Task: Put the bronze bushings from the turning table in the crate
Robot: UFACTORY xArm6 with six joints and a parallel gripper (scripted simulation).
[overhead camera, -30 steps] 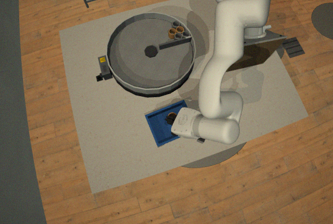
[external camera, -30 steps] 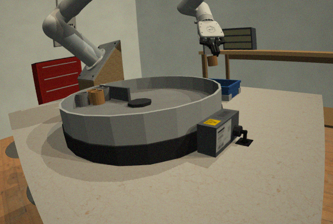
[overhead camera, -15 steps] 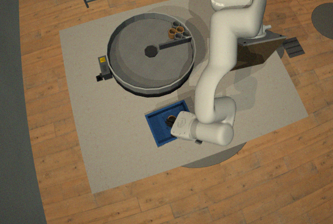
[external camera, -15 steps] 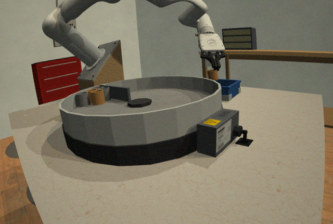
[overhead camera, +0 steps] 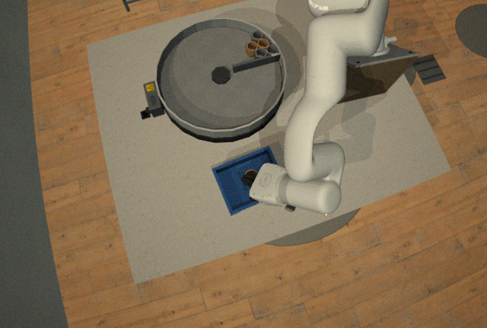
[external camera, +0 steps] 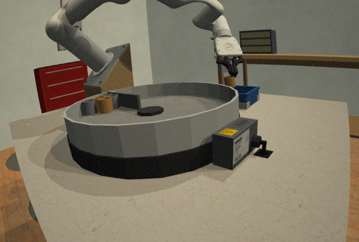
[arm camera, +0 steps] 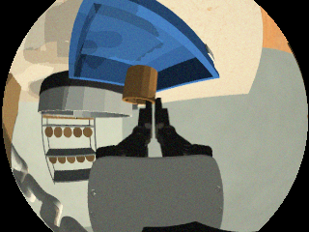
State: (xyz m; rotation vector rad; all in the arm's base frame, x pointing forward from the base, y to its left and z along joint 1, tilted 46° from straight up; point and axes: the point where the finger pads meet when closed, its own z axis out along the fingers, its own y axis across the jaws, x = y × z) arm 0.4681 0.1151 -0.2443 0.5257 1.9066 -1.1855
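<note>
Now: hand 9 cm above the blue crate, 1 cm to the left of it and 1 cm past it. Round my hand: turning table 37 cm to the right, 6 cm below, 2 cm behind.
</note>
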